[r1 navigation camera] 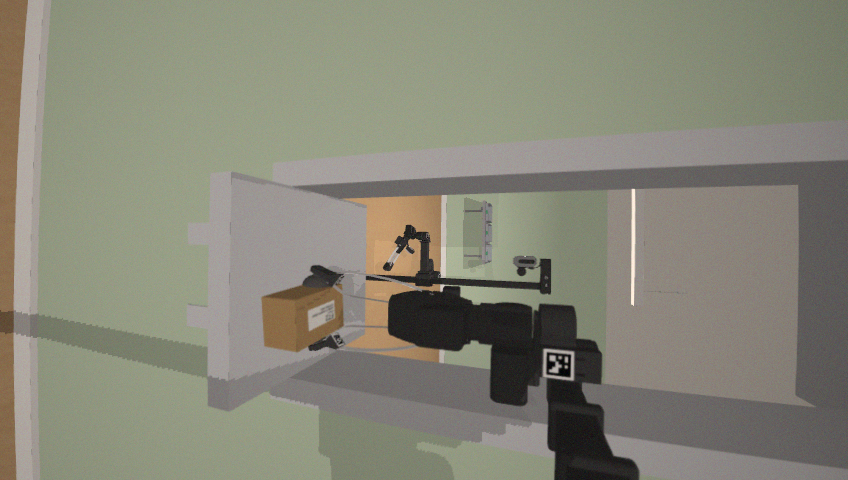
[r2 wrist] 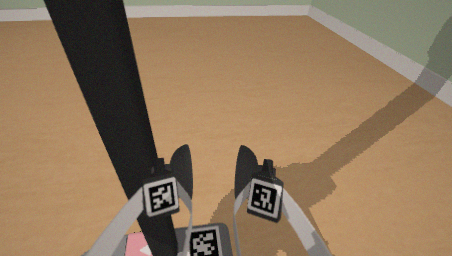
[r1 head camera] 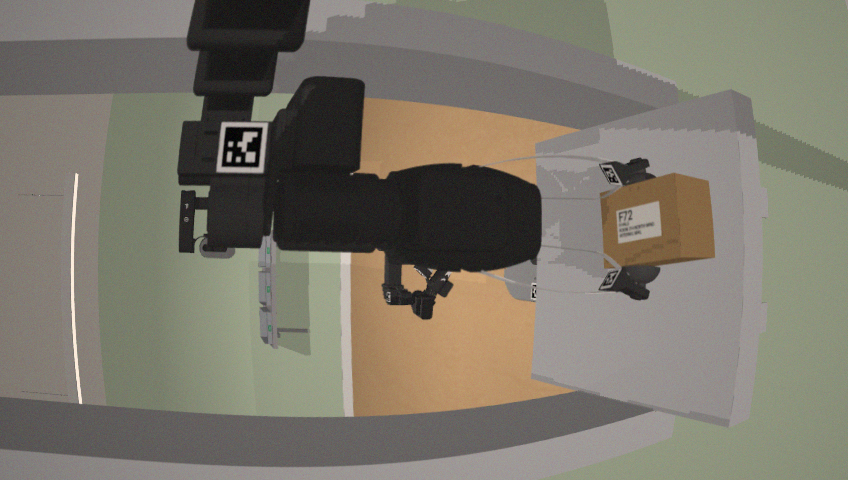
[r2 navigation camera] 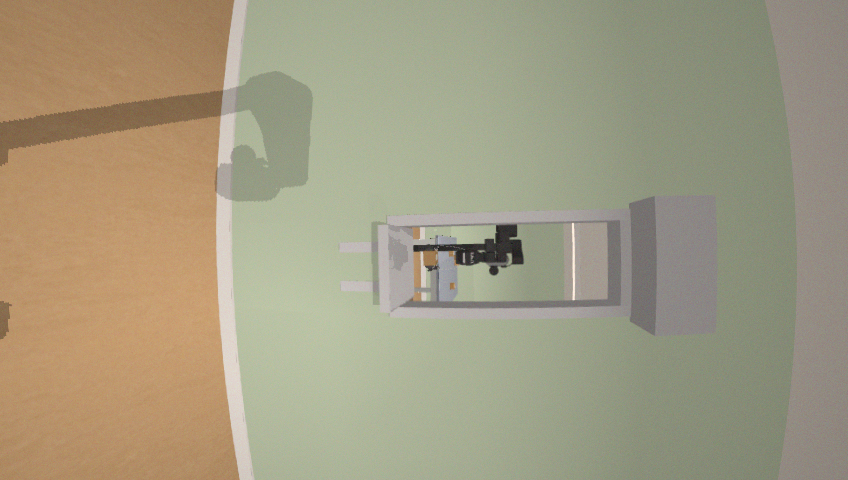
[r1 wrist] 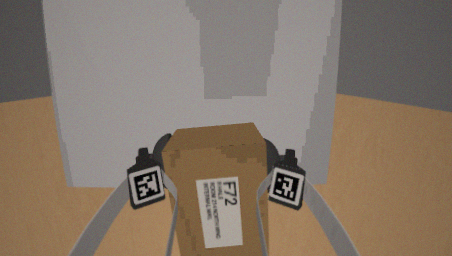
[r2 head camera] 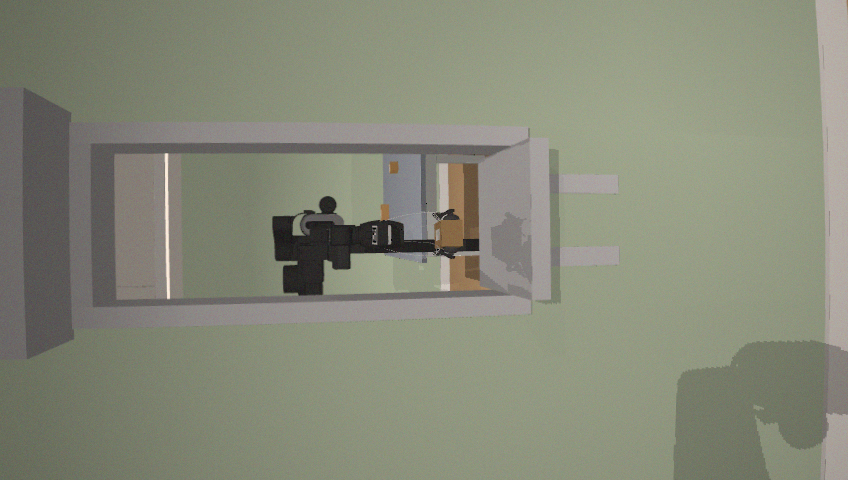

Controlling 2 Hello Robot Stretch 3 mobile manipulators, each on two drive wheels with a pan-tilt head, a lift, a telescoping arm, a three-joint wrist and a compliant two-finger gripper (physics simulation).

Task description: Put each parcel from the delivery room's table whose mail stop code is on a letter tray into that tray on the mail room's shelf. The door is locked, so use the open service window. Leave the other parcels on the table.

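Observation:
The brown F72 parcel is held at the service window. r1's gripper is shut on it, with one finger on each side. The parcel appears over the window's grey ledge; the height between them is unclear. r2's gripper is open and empty over the mail room floor. Three letter trays are on the far shelf; their codes are too small to read. Small parcels stand on the delivery table.
The window frame surrounds r1's reach. A grey box sits at the frame's upper end. Robot r2 stands beyond the window, its dark mast beside its gripper.

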